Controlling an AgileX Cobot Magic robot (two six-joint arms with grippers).
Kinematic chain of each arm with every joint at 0, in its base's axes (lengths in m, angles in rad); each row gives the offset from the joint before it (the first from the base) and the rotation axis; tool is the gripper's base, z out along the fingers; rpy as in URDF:
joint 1: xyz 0 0 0.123 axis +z
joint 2: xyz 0 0 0 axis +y
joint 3: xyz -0.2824 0 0.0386 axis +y
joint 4: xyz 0.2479 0 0.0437 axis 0.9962 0 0.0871
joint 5: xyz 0 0 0 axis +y
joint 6: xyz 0.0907 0 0.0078 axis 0.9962 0 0.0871
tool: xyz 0 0 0 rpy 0 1.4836 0
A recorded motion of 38 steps. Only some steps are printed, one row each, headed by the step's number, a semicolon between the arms.
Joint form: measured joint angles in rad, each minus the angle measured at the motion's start. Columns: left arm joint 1, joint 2, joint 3, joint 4, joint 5, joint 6; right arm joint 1, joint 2, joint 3, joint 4, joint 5, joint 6.
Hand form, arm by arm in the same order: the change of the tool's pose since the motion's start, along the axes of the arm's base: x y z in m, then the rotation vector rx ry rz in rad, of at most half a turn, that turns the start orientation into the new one. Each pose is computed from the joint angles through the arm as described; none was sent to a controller.
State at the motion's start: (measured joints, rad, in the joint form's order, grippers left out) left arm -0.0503 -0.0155 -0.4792 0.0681 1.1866 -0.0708; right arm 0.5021 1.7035 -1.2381 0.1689 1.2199 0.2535
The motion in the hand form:
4: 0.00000 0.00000 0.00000 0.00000 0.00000 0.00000; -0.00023 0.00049 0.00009 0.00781 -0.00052 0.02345
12: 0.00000 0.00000 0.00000 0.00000 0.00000 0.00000; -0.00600 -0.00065 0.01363 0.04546 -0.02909 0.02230
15: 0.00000 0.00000 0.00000 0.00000 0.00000 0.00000; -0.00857 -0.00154 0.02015 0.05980 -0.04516 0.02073
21: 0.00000 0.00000 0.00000 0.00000 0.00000 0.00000; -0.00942 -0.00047 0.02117 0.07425 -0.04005 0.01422
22: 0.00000 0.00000 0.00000 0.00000 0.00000 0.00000; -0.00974 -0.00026 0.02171 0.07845 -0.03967 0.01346
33: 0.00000 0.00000 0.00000 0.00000 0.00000 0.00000; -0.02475 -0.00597 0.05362 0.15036 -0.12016 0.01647
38: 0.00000 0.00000 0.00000 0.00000 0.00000 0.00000; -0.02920 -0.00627 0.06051 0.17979 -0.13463 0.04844
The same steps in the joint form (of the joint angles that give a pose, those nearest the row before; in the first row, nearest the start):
4: 0.0000 0.0000 0.0000 0.0000 0.0000 0.0000; 0.0000 0.0000 0.0000 0.0065 0.0000 -0.0262
12: 0.0000 0.0000 0.0000 0.0000 0.0000 0.0000; 0.0000 -0.0444 0.0026 0.0276 0.0000 -0.0324
15: 0.0000 0.0000 0.0000 0.0000 0.0000 0.0000; 0.0000 -0.0654 0.0026 0.0330 0.0000 -0.0324
21: 0.0000 0.0000 0.0000 0.0000 0.0000 0.0000; 0.0000 -0.0678 0.0026 0.0491 0.0000 -0.0313
22: 0.0000 0.0000 0.0000 0.0000 0.0000 0.0000; 0.0000 -0.0693 0.0026 0.0532 0.0000 -0.0320
33: 0.0000 0.0000 0.0000 0.0000 0.0000 0.0000; 0.0000 -0.1746 0.0026 0.0797 0.0021 -0.0398
38: 0.0000 0.0000 0.0000 0.0000 0.0000 0.0000; 0.0000 -0.1970 0.0026 0.1020 0.0057 -0.0773

